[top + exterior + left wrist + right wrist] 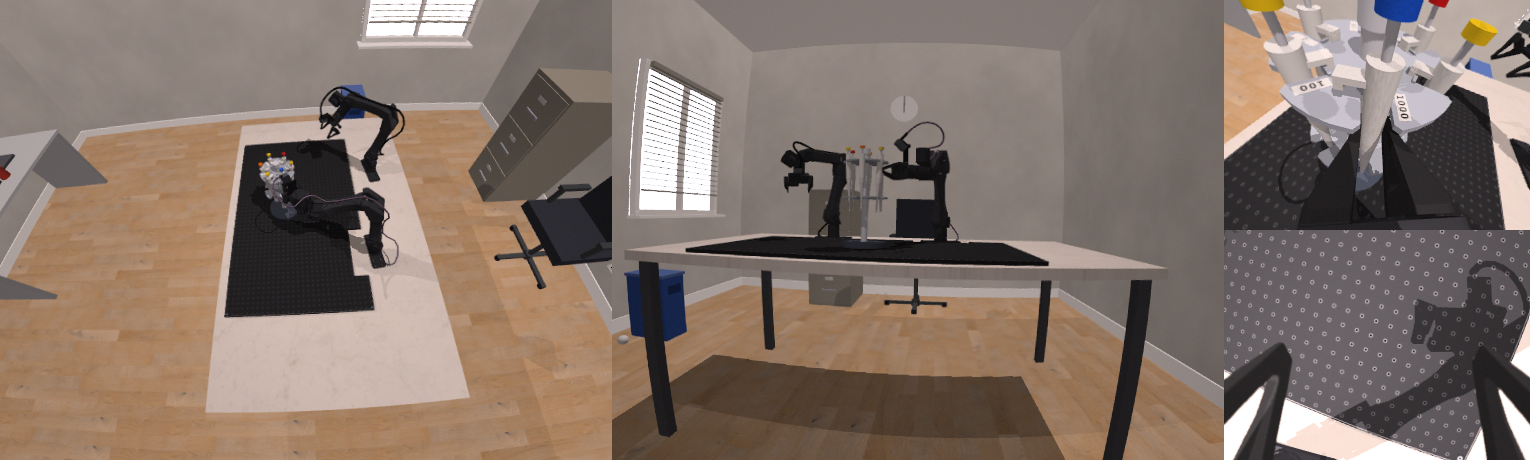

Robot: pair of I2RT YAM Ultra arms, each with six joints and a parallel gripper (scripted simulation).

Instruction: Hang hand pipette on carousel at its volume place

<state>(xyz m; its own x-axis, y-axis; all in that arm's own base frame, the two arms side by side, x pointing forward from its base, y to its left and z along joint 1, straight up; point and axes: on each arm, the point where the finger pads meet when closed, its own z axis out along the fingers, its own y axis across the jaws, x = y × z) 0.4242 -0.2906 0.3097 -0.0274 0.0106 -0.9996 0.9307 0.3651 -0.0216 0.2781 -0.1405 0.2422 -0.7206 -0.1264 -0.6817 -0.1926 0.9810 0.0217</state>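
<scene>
The hand pipette lies 30 mm below my left hand, 10 mm to the left of it and 10 mm ahead of it.
</scene>
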